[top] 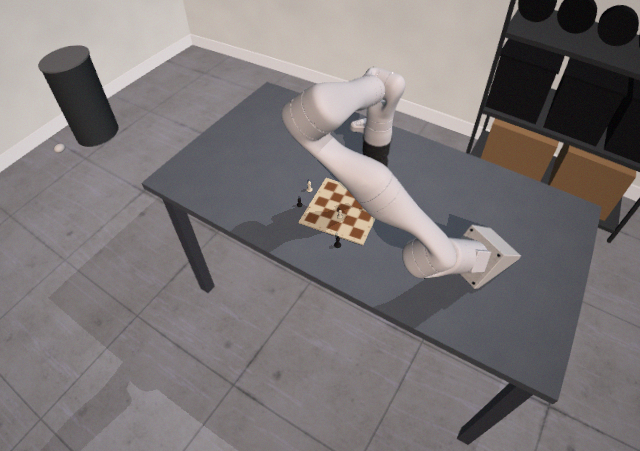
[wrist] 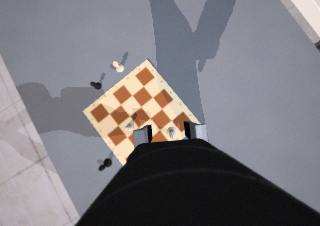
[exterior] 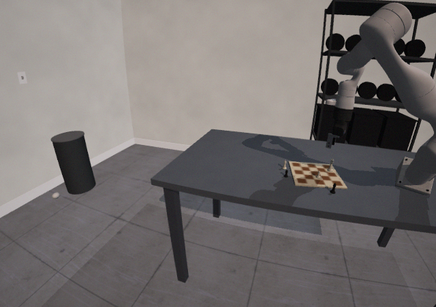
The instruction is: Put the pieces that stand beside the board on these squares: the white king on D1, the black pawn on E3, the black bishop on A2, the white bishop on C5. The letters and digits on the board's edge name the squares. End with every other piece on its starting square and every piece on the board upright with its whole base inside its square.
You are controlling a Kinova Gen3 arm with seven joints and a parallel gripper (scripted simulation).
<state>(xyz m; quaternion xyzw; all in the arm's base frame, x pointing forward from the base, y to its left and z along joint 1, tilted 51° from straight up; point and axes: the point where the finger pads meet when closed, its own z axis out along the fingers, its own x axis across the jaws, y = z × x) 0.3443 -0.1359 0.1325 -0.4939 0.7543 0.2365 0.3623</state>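
The black pawn is 160 mm ahead of my hand, 140 mm to the left of it and 130 mm below it. Also, from my hand: chessboard (40 mm ahead, 60 mm to the left, 140 mm below); then white king (20 mm behind, 110 mm below); then black bishop (40 mm behind, 180 mm to the left, 120 mm below).
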